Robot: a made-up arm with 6 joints. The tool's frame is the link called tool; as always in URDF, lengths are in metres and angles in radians.
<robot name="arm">
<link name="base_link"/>
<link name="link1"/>
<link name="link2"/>
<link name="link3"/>
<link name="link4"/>
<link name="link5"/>
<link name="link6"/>
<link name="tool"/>
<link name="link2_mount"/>
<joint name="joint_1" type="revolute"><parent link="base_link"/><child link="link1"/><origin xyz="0 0 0.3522"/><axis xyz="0 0 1"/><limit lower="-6.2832" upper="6.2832" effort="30" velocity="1.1"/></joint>
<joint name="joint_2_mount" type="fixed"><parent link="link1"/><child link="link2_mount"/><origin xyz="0 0 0"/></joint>
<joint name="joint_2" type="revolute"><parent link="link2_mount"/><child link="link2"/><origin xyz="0 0 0"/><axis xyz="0 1 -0.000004"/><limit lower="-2.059" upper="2.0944" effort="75" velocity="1.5"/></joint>
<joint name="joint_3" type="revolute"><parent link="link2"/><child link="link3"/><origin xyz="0.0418 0 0.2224"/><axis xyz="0 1 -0.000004"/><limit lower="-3.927" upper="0.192" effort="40" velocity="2"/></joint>
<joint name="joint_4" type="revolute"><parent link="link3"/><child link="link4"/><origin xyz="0.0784 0 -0.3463"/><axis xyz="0 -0.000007 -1"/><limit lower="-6.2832" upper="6.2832" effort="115" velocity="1.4"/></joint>
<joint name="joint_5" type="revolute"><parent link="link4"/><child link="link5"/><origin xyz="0 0 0"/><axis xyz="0 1 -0.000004"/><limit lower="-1.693" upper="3.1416" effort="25" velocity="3.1"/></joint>
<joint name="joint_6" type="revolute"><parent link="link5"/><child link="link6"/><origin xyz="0.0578 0 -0.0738"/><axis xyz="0 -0.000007 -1"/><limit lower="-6.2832" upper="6.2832" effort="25" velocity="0.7"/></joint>
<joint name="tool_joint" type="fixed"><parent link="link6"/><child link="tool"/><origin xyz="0 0 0" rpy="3.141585 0 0"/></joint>
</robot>
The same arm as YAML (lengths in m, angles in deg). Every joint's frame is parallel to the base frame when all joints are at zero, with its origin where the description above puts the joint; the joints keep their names.
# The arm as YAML. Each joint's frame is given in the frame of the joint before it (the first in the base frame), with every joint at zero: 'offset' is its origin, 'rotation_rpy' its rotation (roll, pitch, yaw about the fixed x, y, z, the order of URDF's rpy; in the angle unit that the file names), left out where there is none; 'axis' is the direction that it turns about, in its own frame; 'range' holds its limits. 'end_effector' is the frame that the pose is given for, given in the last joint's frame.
length_unit: m
angle_unit: deg
chain:
  - id: joint_1
    offset: [0.0, 0.0, 0.3522]
    axis: "+z"
    range: [-360.0, 360.0]
  - id: joint_2
    offset: [0.0, 0.0, 0.0]
    axis: "+y"
    range: [-117.97, 120.0]
  - id: joint_3
    offset: [0.0418, 0.0, 0.2224]
    axis: "+y"
    range: [-225.0, 11.0]
  - id: joint_4
    offset: [0.0784, 0.0, -0.3463]
    axis: "-z"
    range: [-360.0, 360.0]
  - id: joint_5
    offset: [0.0, 0.0, 0.0]
    axis: "+y"
    range: [-97.0, 180.0]
  - id: joint_6
    offset: [0.0578, 0.0, -0.0738]
    axis: "-z"
    range: [-360.0, 360.0]
end_effector:
  offset: [0.0, 0.0, 0.0]
  rotation_rpy: [180.0, 0.0, 0.0]

